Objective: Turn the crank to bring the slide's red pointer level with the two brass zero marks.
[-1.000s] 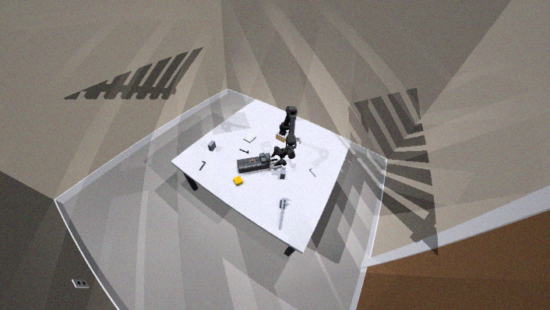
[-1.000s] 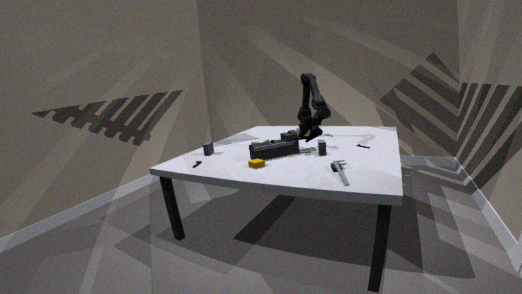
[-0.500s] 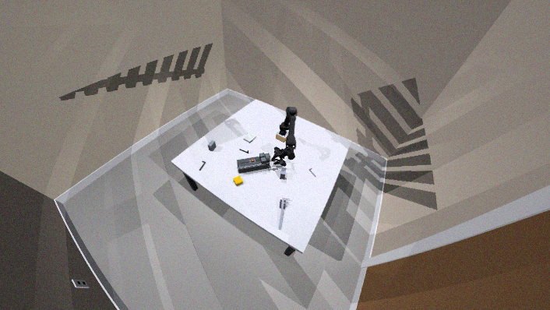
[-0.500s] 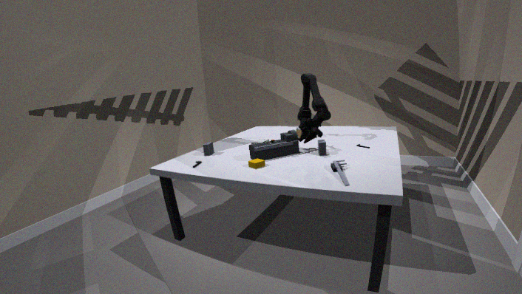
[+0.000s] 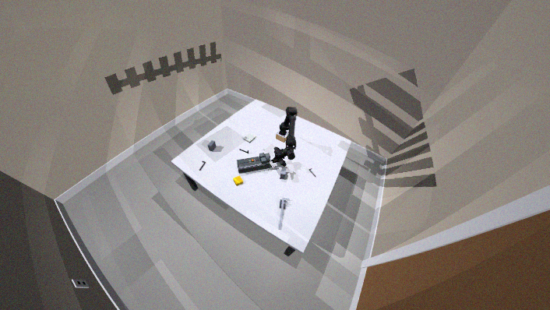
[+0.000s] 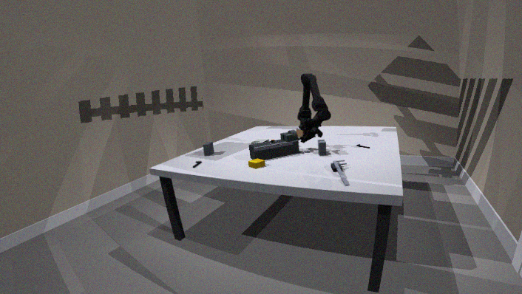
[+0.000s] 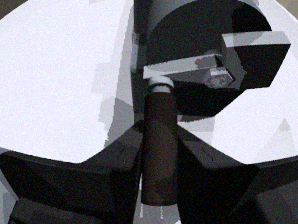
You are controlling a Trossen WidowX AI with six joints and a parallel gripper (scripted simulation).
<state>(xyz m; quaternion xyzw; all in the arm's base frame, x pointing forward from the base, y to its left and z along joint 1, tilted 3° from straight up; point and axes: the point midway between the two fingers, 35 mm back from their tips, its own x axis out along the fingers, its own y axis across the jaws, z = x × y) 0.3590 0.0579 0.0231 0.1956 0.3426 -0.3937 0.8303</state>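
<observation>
My gripper tip is 8 cm short of the red pointer, 15 cm to the left of it and 3 cm below it. Round my gripper tip: yellow block 26 cm ahead, 19 cm to the right, 4 cm below; then dark crank handle 1 cm behind, 1 cm to the left, 2 cm above.
</observation>
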